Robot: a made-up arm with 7 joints.
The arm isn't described. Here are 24 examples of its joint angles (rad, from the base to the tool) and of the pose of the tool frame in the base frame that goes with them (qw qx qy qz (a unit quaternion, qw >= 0); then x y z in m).
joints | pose
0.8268 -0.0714 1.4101 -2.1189 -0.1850 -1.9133 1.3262 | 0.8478 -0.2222 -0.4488 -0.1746 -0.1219 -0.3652 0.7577
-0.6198 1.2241 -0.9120 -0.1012 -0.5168 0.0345 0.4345 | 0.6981 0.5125 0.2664 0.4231 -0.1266 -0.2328 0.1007
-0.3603 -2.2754 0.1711 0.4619 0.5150 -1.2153 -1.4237 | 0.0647 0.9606 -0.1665 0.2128 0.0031 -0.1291 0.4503
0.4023 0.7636 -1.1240 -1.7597 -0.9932 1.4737 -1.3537 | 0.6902 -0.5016 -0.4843 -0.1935 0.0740 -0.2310 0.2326
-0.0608 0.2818 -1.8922 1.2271 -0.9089 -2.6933 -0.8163 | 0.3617 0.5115 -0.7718 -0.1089 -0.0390 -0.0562 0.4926
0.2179 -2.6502 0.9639 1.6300 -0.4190 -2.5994 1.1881 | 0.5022 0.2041 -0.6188 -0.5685 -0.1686 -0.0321 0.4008
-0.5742 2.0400 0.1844 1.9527 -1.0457 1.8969 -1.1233 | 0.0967 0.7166 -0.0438 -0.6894 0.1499 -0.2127 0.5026
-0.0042 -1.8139 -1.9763 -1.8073 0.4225 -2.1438 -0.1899 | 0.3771 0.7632 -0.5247 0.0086 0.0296 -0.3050 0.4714
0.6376 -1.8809 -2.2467 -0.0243 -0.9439 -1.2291 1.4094 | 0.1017 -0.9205 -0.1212 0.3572 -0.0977 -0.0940 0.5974
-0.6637 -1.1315 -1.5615 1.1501 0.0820 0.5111 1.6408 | 0.6122 -0.6520 -0.3722 0.2482 -0.2229 -0.0332 0.5721
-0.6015 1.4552 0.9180 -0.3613 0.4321 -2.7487 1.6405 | 0.7090 -0.1743 -0.0643 -0.6803 0.1711 -0.0792 0.4506
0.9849 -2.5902 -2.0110 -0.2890 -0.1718 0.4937 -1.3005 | 0.4415 0.0749 -0.8058 -0.3876 0.1762 -0.2150 0.9248
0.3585 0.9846 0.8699 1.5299 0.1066 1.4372 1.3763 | 0.9708 0.0997 -0.2183 -0.0009 -0.1784 -0.5125 0.6264
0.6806 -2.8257 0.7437 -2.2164 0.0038 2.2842 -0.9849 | 0.0227 -0.9974 -0.0633 0.0268 -0.1916 -0.3423 0.4932
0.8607 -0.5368 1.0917 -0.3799 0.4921 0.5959 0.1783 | 0.9645 -0.2564 -0.0507 -0.0375 -0.3233 -0.5665 0.5843
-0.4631 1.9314 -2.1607 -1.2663 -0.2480 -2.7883 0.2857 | 0.0377 0.3649 -0.8805 -0.3003 -0.1084 -0.1162 0.3701
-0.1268 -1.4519 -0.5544 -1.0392 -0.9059 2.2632 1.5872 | 0.5478 -0.0431 -0.8339 0.0521 -0.1479 -0.2073 0.1678
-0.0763 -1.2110 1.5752 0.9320 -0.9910 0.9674 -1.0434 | 0.1686 -0.1742 0.9531 0.1810 -0.1626 -0.2052 0.6421
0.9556 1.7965 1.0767 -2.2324 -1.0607 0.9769 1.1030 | 0.3124 -0.5200 -0.0803 -0.7909 0.2150 0.1130 0.5686
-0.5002 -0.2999 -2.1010 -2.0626 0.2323 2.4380 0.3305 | 0.0511 0.5158 0.5482 0.6564 0.1628 -0.2740 0.3353
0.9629 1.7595 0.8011 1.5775 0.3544 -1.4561 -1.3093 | 0.2239 -0.1368 0.7101 -0.6534 0.0248 -0.1935 0.5566
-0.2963 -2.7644 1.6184 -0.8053 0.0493 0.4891 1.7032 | 0.2726 0.1612 -0.1097 -0.9422 -0.2942 0.1248 0.7041
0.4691 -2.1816 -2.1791 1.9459 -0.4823 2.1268 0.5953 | 0.0206 -0.5652 0.7916 -0.2313 0.1575 -0.1568 0.5206
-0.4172 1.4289 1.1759 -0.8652 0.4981 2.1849 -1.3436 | 0.1286 0.1082 0.9044 -0.3921 0.3193 -0.0434 0.3323
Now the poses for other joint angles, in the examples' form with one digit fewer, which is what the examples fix.
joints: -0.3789 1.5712 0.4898 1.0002 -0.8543 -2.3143 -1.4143
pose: 0.279 0.005 0.820 -0.500 0.097 -0.124 0.318
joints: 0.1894 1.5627 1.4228 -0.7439 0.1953 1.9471 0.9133
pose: 0.111 -0.128 -0.170 -0.971 0.353 -0.041 0.586
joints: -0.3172 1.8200 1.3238 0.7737 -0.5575 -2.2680 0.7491
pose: 0.429 0.087 -0.200 -0.876 0.061 -0.103 0.509
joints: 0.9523 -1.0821 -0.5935 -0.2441 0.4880 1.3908 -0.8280
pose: 0.773 -0.134 -0.599 -0.159 0.207 -0.178 0.282
